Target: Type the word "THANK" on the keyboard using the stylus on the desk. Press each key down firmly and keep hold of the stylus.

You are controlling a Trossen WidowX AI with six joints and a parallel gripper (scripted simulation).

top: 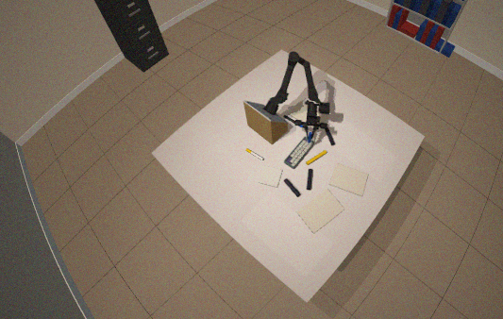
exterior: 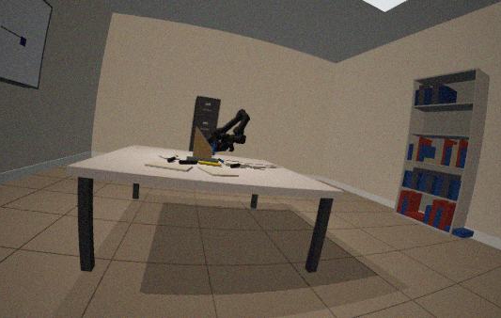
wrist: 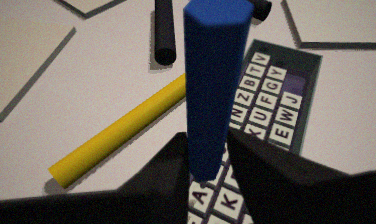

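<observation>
My gripper tip is now 8 cm short of the yellow pen, 8 cm above it and 3 cm to the left of it. Round my gripper tip: blue stylus: 2 cm below.
</observation>
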